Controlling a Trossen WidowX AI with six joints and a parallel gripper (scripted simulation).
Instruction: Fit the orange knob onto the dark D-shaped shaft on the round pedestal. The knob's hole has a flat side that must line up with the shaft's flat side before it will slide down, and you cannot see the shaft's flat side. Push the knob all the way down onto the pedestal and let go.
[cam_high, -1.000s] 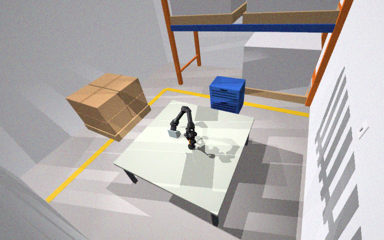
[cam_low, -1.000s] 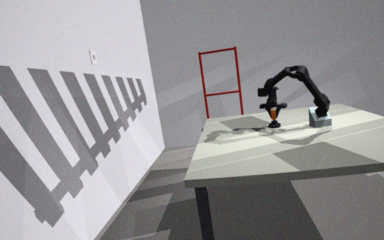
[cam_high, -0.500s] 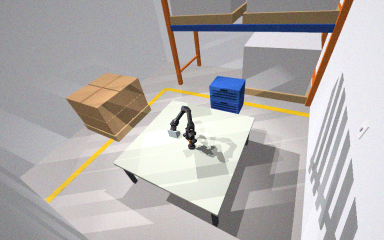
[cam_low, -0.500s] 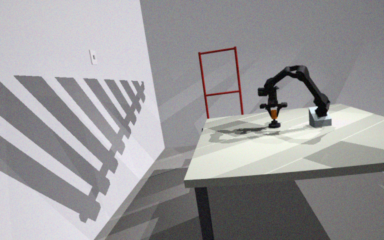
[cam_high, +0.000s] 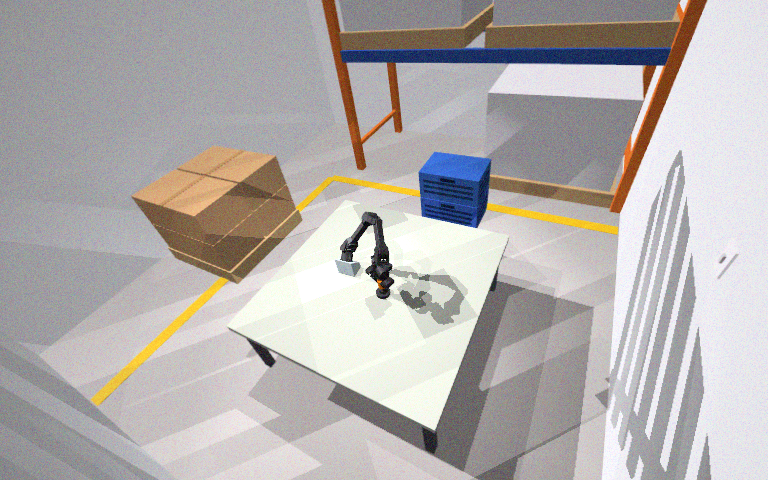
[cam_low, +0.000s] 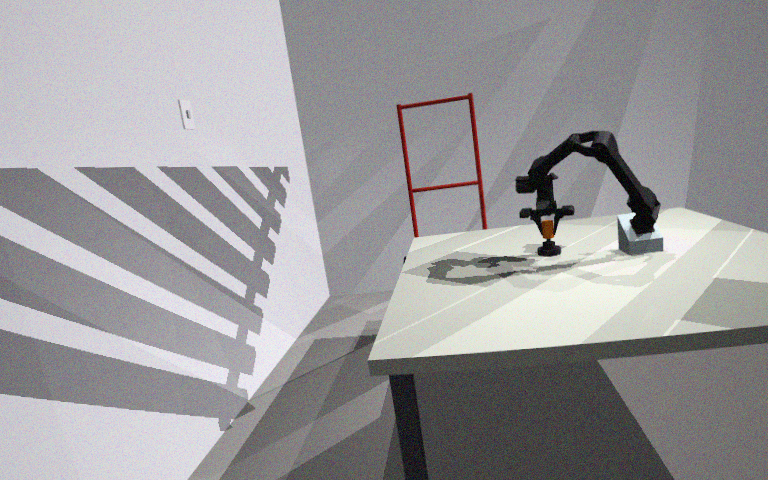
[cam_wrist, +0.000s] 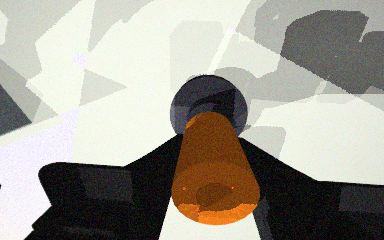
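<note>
My gripper tip is now 2 cm below the orange knob. Round my gripper tip: round pedestal 4 cm below.
</note>
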